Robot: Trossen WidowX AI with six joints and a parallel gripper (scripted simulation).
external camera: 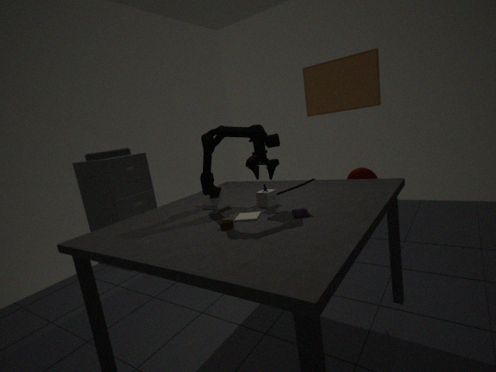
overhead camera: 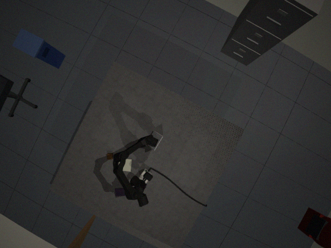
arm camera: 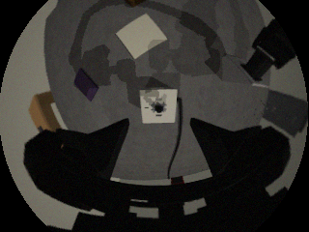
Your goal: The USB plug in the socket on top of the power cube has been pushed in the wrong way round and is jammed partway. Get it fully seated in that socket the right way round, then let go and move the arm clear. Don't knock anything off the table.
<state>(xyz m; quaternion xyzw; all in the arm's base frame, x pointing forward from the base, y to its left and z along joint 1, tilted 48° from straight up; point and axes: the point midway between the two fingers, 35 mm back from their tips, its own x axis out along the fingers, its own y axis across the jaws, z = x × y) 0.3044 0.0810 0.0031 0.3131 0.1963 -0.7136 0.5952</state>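
Now: the USB plug 5 cm below my gripper tip. Round my gripper tip: purple block (24 cm ahead, 13 cm below, 12 cm to the right); then white pad (20 cm to the right, 13 cm below).
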